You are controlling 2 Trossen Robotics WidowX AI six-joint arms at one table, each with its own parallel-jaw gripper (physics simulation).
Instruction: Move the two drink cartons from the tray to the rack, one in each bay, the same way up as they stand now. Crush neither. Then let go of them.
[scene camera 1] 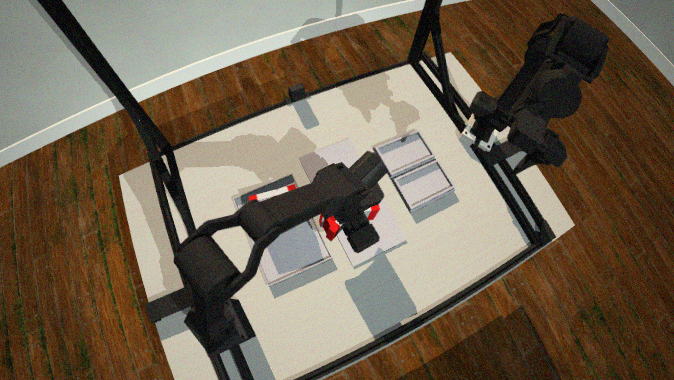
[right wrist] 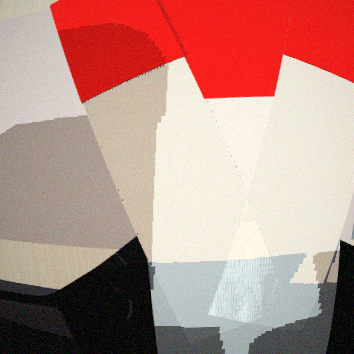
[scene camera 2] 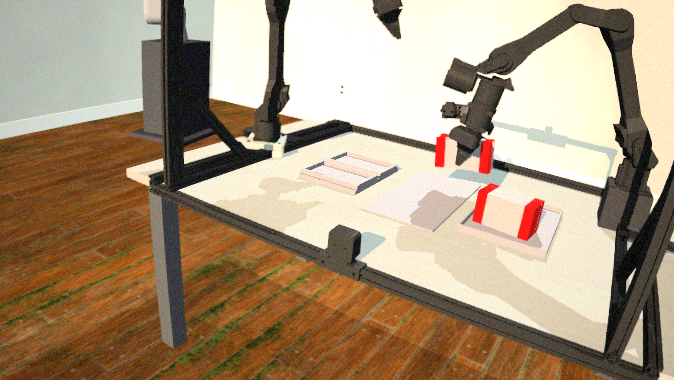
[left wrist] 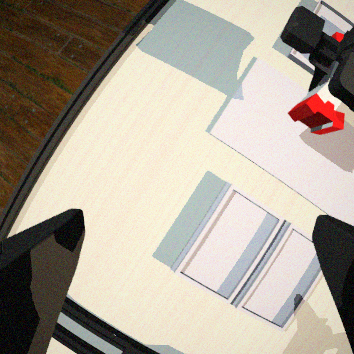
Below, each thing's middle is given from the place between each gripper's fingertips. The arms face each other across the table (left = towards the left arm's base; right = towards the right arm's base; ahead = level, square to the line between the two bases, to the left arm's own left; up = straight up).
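The shallow grey tray [scene camera 1: 301, 248] is 15 cm to the right of my right hand, 10 cm behind it and 7 cm below it. As for the flat grey mat [scene camera 1: 384, 222], my right hand is 5 cm to the right of it, 7 cm above it and 6 cm past it.
Measured from my left hand, the tray is 320 mm below, 360 mm to the right and 230 mm behind. The mat is 330 mm below my left hand, and it is also 160 mm to the right of that hand and 190 mm behind it.
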